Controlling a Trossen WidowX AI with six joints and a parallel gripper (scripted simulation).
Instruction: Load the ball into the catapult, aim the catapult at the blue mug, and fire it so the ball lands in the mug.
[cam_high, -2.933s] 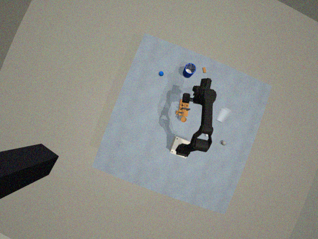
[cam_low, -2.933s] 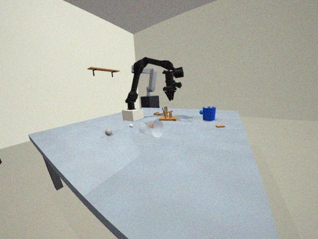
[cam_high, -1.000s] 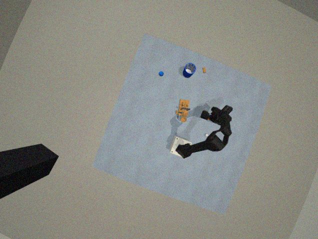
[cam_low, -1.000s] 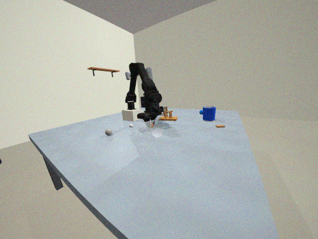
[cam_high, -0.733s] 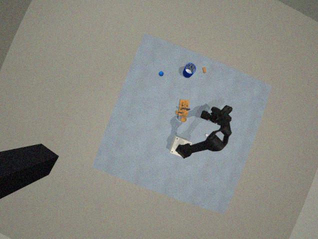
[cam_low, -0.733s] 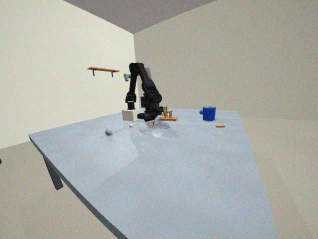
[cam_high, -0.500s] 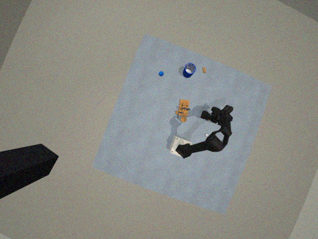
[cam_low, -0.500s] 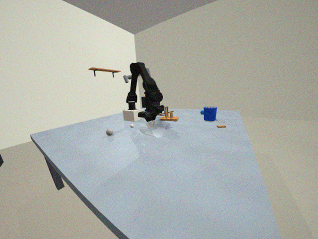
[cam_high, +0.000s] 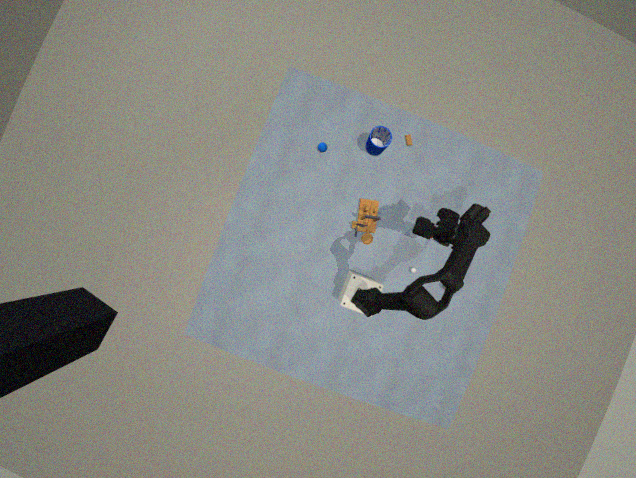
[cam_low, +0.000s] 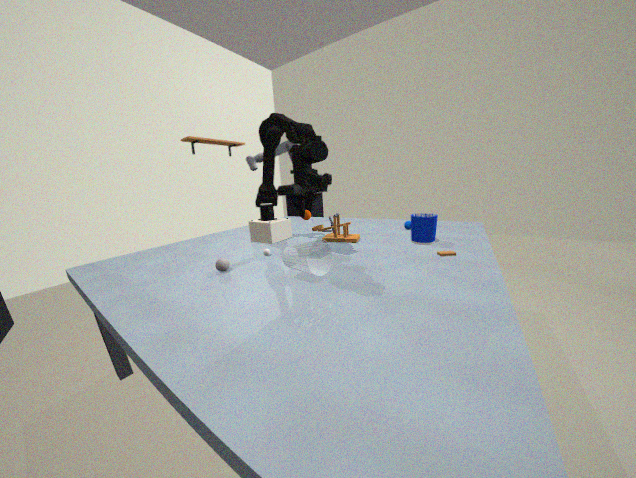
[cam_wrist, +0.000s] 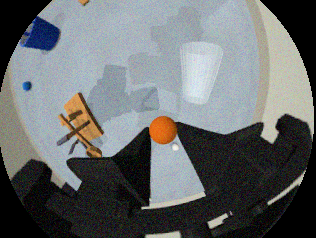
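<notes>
My gripper tip is now 220 mm to the right of the wooden catapult, 80 mm past it and 80 mm above it. Also, from my gripper tip: grey ball (240 mm to the right, 110 mm below, 110 mm behind); then orange ball (10 mm above); then white ball (130 mm behind, 120 mm below, 80 mm to the right).
</notes>
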